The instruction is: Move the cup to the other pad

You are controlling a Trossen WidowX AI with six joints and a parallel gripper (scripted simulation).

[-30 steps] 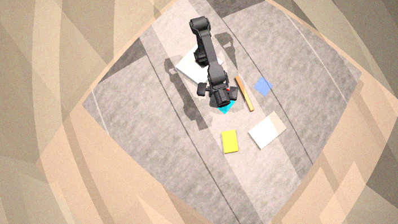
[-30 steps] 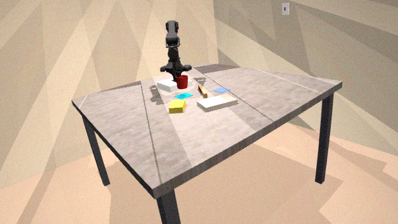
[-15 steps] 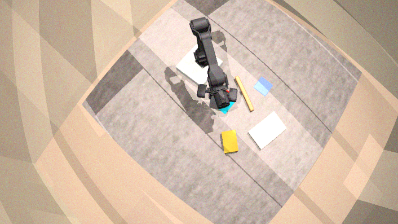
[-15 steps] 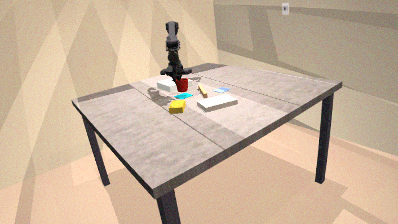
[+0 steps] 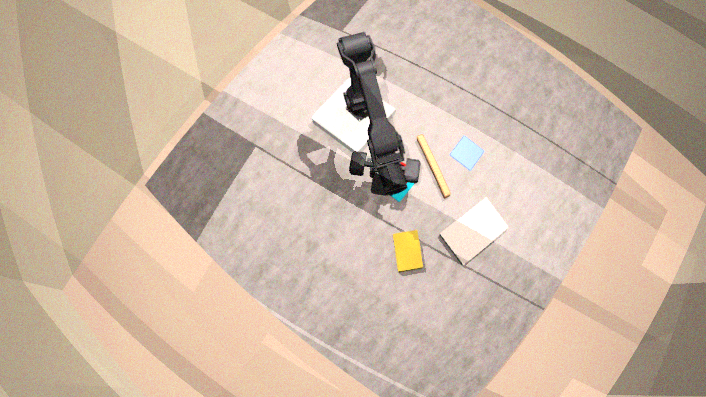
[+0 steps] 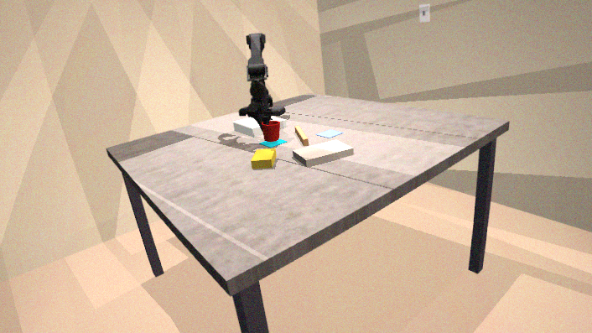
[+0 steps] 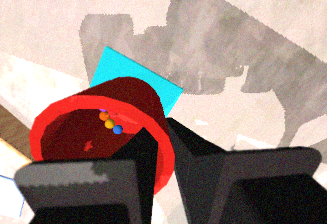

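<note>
Now: the red cup 20 mm to the left of my gripper tip and 20 mm ahead of it. Also, from my gripper tip: yellow block (190 mm ahead, 100 mm to the right, 30 mm below); then wooden stick (130 mm to the left, 60 mm ahead, 40 mm below); then cyan pad (60 mm below, 20 mm to the left, 20 mm ahead).
</note>
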